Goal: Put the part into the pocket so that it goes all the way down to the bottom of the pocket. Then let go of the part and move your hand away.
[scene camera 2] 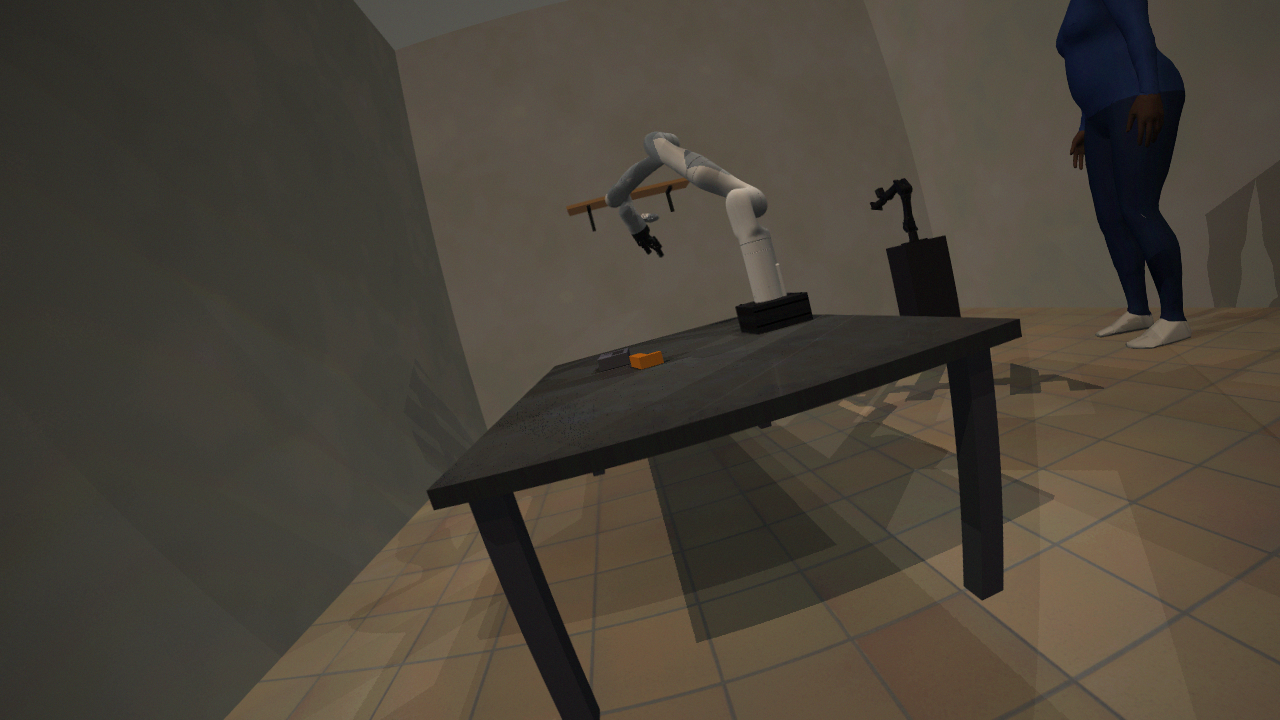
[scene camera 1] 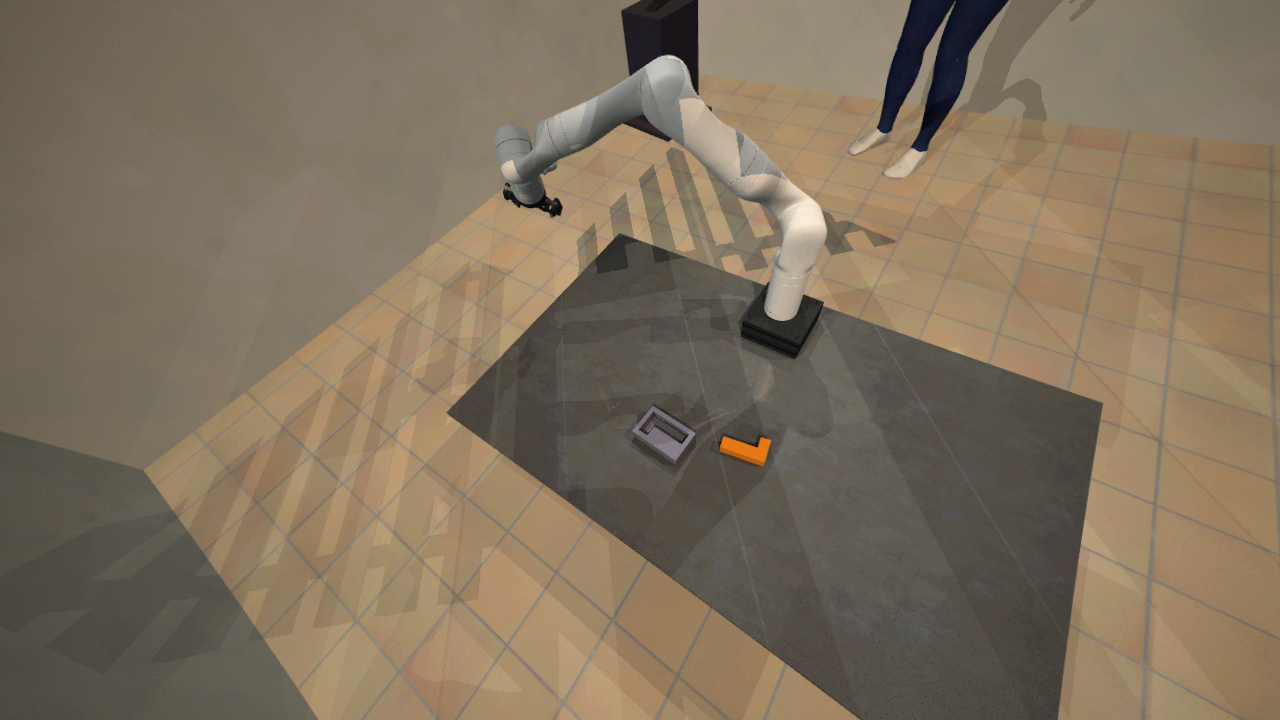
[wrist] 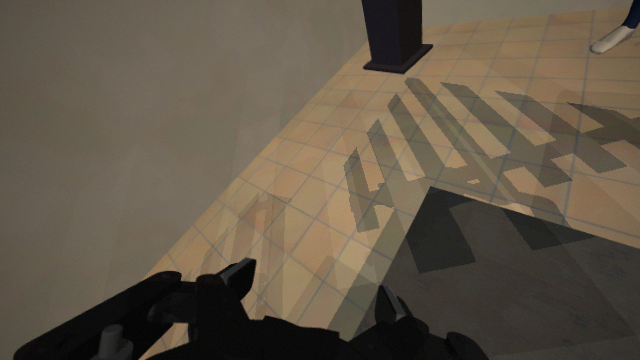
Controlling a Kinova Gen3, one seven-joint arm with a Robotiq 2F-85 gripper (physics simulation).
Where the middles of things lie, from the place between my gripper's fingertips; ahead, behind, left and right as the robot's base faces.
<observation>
My gripper is now 600 mm to the right of the grey pocket block [scene camera 1: 671, 439], 330 mm above it and 160 mm short of it. The rest, counted from my hand: orange L-shaped part [scene camera 1: 752, 454] 780 mm to the left, 330 mm below, 50 mm ahead.
</observation>
